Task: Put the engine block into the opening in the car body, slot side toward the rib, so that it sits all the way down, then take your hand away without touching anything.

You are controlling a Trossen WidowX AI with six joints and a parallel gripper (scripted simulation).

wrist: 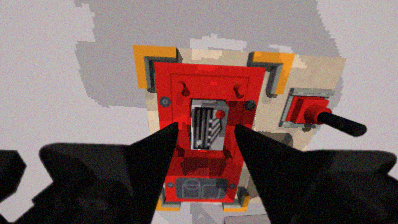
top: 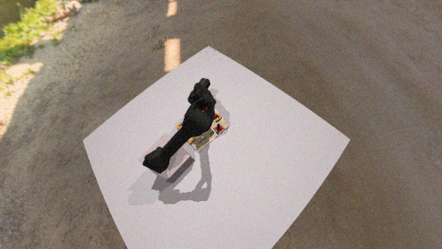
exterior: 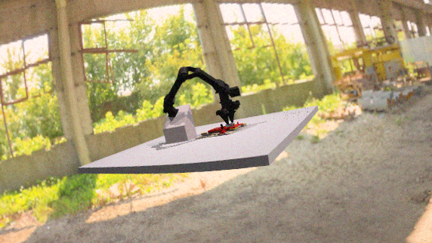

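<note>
Right now the grey engine block is 2 cm below my gripper tip. From my gripper tip the other things lie so: beige board 4 cm behind, 3 cm to the right, 3 cm below.
</note>
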